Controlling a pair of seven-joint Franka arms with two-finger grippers.
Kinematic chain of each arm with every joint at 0, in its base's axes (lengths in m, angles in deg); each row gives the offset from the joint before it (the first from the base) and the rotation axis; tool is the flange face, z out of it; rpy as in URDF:
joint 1: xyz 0 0 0.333 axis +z
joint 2: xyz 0 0 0 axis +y
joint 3: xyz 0 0 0.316 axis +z
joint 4: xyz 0.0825 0 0 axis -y
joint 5: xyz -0.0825 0 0.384 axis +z
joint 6: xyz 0 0 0 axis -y
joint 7: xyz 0.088 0 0 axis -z
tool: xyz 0 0 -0.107 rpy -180 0 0
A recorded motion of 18 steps. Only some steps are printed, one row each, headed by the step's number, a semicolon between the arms.
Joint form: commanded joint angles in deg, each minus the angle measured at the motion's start. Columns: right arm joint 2, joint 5, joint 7, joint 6, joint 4, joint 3, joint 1; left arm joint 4, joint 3, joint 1, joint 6, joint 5, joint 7, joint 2.
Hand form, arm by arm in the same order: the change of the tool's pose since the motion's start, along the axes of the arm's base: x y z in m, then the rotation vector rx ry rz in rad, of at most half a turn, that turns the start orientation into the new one. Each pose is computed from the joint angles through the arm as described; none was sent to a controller.
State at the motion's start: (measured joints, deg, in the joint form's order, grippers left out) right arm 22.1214 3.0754 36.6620 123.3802 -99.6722 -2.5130 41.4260; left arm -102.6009 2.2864 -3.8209 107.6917 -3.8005 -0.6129 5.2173
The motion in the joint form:
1: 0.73 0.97 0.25 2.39 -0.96 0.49 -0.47; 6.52 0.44 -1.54 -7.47 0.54 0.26 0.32
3: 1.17 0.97 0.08 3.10 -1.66 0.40 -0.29; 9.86 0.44 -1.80 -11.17 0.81 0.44 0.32
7: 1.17 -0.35 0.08 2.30 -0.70 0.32 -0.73; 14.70 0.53 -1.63 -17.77 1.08 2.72 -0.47
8: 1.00 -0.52 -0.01 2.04 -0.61 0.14 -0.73; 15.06 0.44 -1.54 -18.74 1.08 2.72 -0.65
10: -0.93 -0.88 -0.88 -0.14 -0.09 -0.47 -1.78; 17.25 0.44 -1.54 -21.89 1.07 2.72 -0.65
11: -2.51 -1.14 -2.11 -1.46 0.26 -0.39 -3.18; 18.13 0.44 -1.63 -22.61 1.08 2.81 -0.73
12: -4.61 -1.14 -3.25 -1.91 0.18 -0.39 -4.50; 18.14 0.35 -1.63 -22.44 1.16 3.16 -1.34
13: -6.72 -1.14 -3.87 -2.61 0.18 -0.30 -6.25; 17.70 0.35 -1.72 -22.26 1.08 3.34 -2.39
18: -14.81 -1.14 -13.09 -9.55 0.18 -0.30 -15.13; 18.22 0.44 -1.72 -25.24 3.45 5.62 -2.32
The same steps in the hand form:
1: 0.0004 0.0003 -0.0123 0.0199 0.0006 -0.0156; 0.0007 -0.0118 0.0399 0.0088 0.0214 -0.0338
3: -0.0015 0.0000 -0.0217 0.0140 0.0054 -0.0117; -0.0011 -0.0145 0.0622 0.0130 0.0272 -0.0458
7: 0.0047 -0.0033 -0.0154 0.0009 -0.0087 -0.0070; -0.0115 -0.0114 0.1006 0.0160 0.0419 -0.0870
8: 0.0059 -0.0049 -0.0131 -0.0019 -0.0110 -0.0065; -0.0139 -0.0113 0.1040 0.0157 0.0494 -0.0878
10: 0.0151 -0.0211 0.0098 -0.0048 -0.0196 -0.0153; -0.0187 -0.0113 0.1174 0.0156 0.0661 -0.0905
11: 0.0224 -0.0347 0.0285 -0.0005 -0.0299 -0.0144; -0.0202 -0.0122 0.1243 0.0158 0.0618 -0.0942
12: 0.0282 -0.0490 0.0509 0.0159 -0.0521 -0.0177; -0.0229 -0.0126 0.1306 0.0164 0.0477 -0.1016
13: 0.0350 -0.0672 0.0735 0.0303 -0.0720 -0.0360; -0.0282 -0.0131 0.1377 0.0141 0.0338 -0.1062
18: 0.0541 -0.1681 0.1504 0.0331 -0.0970 -0.0282; -0.0332 -0.0074 0.1369 0.0537 0.0768 -0.1434

